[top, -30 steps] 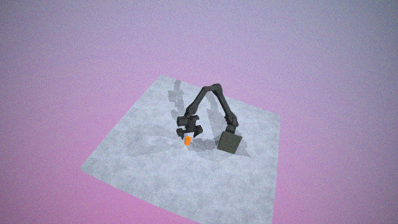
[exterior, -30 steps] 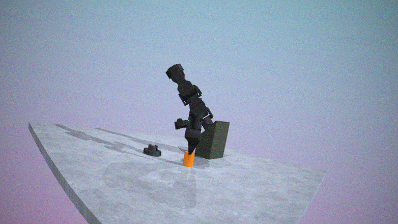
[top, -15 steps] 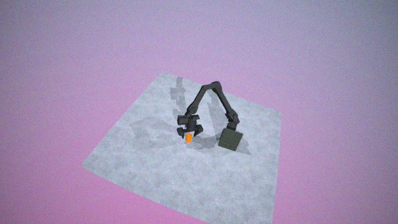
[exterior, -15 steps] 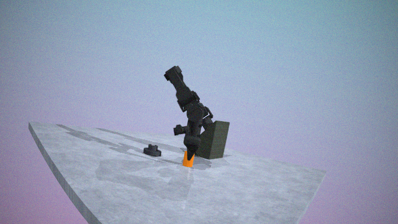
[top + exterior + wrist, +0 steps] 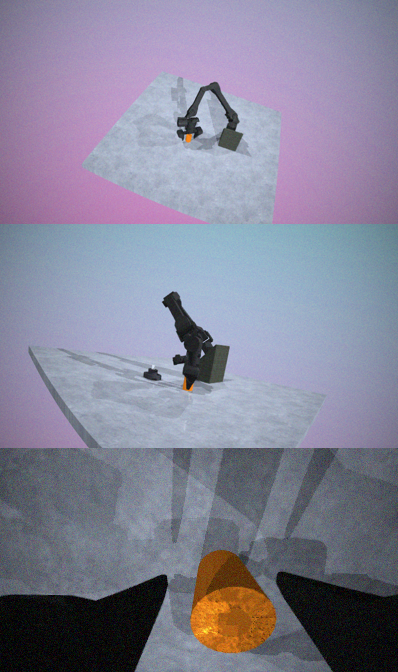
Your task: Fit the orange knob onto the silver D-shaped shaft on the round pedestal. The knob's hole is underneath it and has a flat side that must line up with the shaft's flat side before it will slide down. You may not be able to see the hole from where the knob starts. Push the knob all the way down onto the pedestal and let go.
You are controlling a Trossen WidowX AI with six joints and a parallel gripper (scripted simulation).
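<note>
My gripper tip is 190 mm to the left of the round pedestal, 20 mm below it and 20 mm short of it. Round my gripper tip: orange knob 30 mm above.
</note>
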